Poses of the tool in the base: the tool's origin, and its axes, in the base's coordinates. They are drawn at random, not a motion.
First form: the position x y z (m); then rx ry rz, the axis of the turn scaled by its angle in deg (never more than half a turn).
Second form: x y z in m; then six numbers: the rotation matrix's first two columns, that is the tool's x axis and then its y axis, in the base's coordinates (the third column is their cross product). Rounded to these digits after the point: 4 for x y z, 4 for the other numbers.
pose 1, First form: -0.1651, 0.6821, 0.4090, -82.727, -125.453, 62.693
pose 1, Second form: -0.1651, 0.6821, 0.4090, -0.4507, 0.8791, -0.1550, 0.6518, 0.2054, -0.7301
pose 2, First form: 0.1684, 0.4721, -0.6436, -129.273, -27.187, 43.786
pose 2, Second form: 0.1684, 0.4721, -0.6436, 0.7591, 0.5245, -0.3857, 0.1130, -0.6896, -0.7153
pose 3, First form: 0.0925, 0.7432, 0.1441, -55.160, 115.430, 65.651
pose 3, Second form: 0.0925, 0.7432, 0.1441, -0.5410, -0.2867, -0.7906, -0.8261, 0.3575, 0.4356
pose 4, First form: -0.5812, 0.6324, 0.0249, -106.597, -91.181, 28.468
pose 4, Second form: -0.5812, 0.6324, 0.0249, 0.1983, 0.9733, 0.1156, 0.7347, -0.0696, -0.6749
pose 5, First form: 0.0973, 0.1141, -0.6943, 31.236, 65.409, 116.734
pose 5, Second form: 0.0973, 0.1141, -0.6943, -0.6465, 0.7628, 0.0131, -0.3871, -0.3428, 0.8560
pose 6, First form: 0.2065, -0.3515, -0.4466, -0.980, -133.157, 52.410
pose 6, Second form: 0.2065, -0.3515, -0.4466, -0.7996, 0.2313, 0.5541, -0.2084, 0.7585, -0.6174
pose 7, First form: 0.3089, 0.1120, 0.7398, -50.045, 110.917, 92.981
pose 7, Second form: 0.3089, 0.1120, 0.7398, -0.6901, -0.1735, -0.7026, -0.7221, 0.1004, 0.6844
